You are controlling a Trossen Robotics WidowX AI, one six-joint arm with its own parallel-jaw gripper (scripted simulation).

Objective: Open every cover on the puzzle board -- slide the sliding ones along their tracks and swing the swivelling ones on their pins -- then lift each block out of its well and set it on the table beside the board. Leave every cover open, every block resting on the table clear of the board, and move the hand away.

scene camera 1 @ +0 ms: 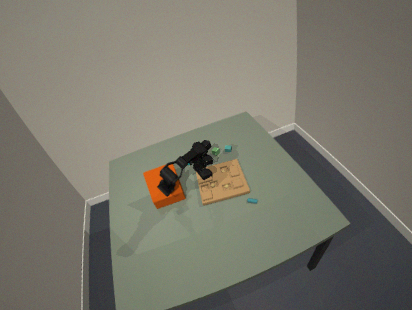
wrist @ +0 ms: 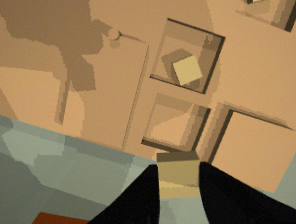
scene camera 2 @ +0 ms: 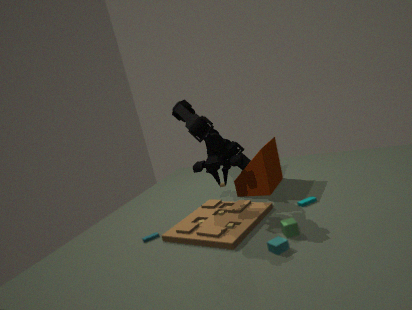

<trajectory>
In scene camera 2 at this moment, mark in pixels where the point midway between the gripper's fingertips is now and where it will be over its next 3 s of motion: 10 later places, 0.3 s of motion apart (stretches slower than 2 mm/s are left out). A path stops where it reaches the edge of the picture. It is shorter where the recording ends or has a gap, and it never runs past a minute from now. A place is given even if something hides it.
My gripper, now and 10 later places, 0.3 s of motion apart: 222,184; 226,184; 230,184; 236,184; 243,185; 251,185; 260,187; 271,189; 276,190; 278,194; 279,198
</trajectory>
